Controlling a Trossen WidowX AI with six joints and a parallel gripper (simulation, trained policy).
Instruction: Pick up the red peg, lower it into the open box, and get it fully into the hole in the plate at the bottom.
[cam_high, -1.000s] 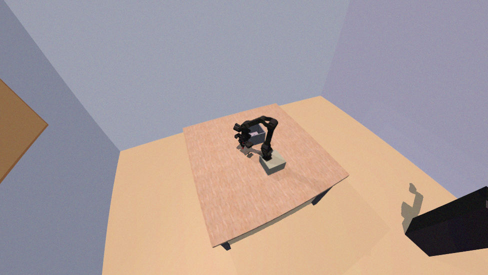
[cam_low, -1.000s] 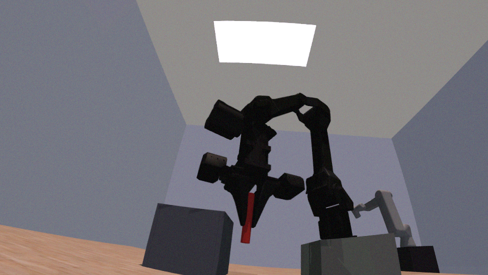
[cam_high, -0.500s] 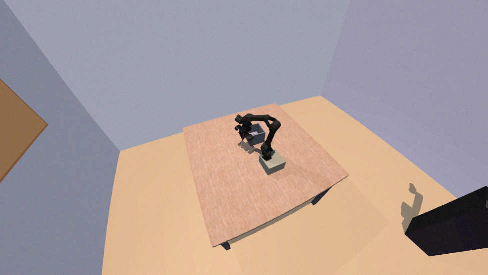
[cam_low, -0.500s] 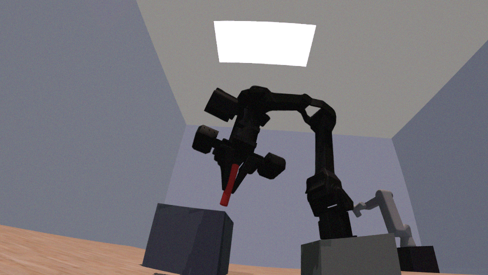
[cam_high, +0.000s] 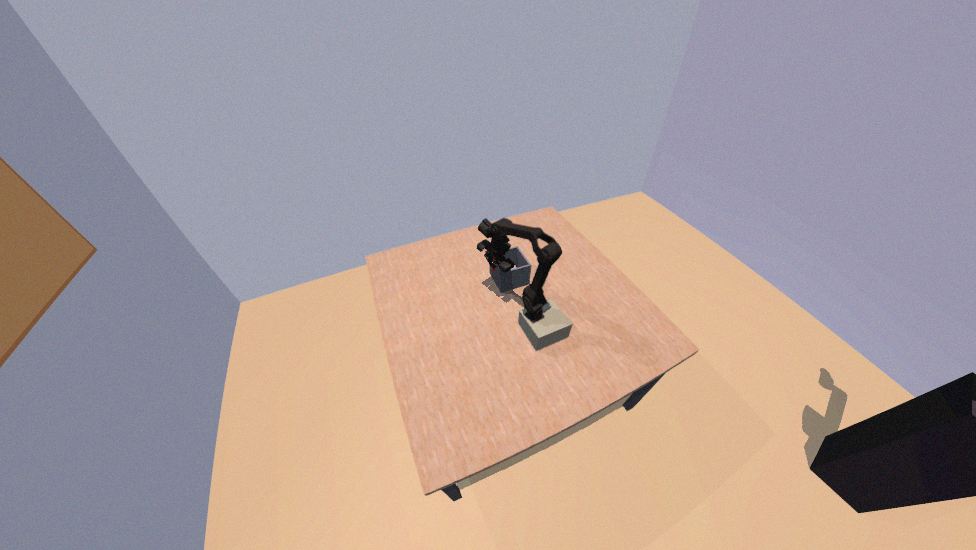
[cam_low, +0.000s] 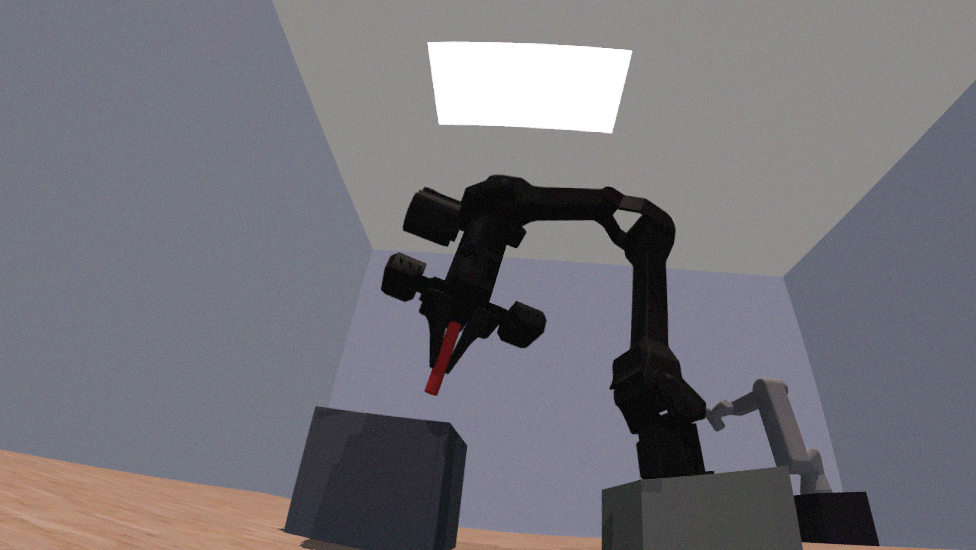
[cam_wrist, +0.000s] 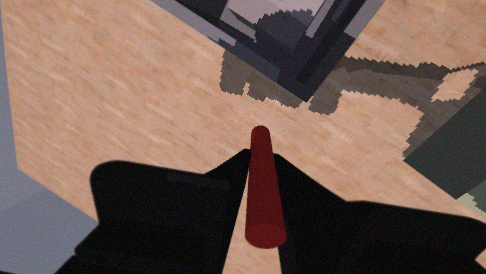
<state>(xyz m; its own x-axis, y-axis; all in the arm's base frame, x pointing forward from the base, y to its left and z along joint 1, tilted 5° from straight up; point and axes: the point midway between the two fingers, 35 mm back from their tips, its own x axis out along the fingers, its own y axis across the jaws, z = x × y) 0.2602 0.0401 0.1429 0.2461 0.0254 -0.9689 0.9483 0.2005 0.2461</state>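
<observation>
Now: gripper tip 50 mm short of the grey plate, 130 mm to the left of it and 140 mm above it. Round my gripper tip: red peg (20 mm above).
</observation>
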